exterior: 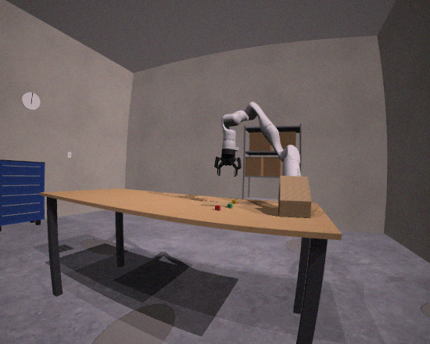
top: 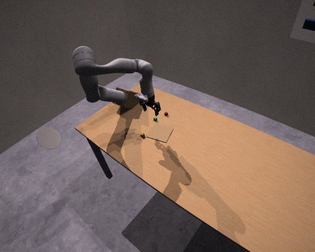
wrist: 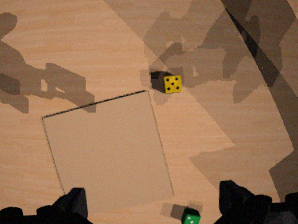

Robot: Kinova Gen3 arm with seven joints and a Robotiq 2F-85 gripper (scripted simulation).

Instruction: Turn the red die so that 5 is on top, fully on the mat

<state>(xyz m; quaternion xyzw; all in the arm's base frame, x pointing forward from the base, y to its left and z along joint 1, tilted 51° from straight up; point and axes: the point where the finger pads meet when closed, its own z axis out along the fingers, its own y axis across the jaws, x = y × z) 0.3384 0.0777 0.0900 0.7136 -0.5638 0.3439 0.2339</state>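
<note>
My gripper is now 15 cm above the green die, 9 cm to the right of it and 6 cm past it. Also, from my hand: tan mat: 16 cm below, 6 cm ahead, 2 cm to the left; then yellow die: 15 cm below, 8 cm to the right, 2 cm behind; then red die: 18 cm to the left, 15 cm below, 3 cm behind.
</note>
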